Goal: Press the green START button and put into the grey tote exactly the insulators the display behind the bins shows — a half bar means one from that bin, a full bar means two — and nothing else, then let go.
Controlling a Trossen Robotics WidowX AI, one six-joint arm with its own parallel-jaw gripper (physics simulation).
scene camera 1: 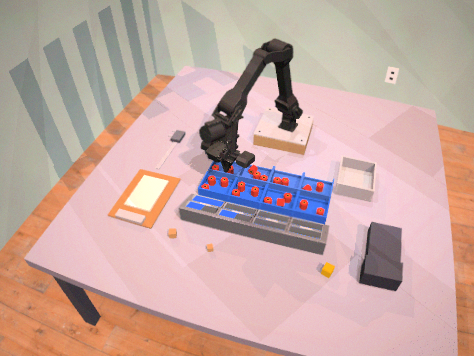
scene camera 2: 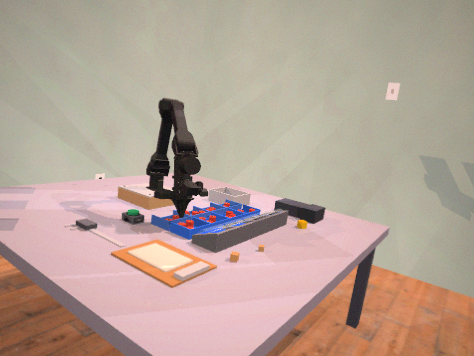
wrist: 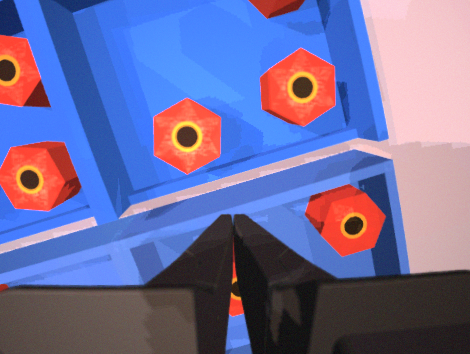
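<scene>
My gripper [scene camera 1: 226, 168] [scene camera 2: 182, 215] [wrist: 232, 225] is shut and empty, pointing down over the back-left bin of the blue bins [scene camera 1: 212, 194] [scene camera 2: 169, 227]. In the wrist view, one red insulator [wrist: 236, 308] shows partly behind the fingers; another insulator [wrist: 345, 237] is in that bin's corner. The display [scene camera 1: 250, 232] [scene camera 2: 250, 232] shows a full blue bar above a half bar in its leftmost panel and a lower half bar in the second; no blue shows in the other two. The grey tote [scene camera 1: 354, 193] [scene camera 2: 225, 198] shows no insulators. The green button [scene camera 2: 132, 213] stands left of the bins.
An orange-edged board [scene camera 1: 114, 207] [scene camera 2: 145, 269], two small orange cubes, a yellow cube [scene camera 1: 327, 270] [scene camera 2: 302, 224] and a black block [scene camera 1: 382, 255] [scene camera 2: 300, 209] lie around the display. A small grey box [scene camera 1: 178, 136] [scene camera 2: 86, 224] with a strip is at the left.
</scene>
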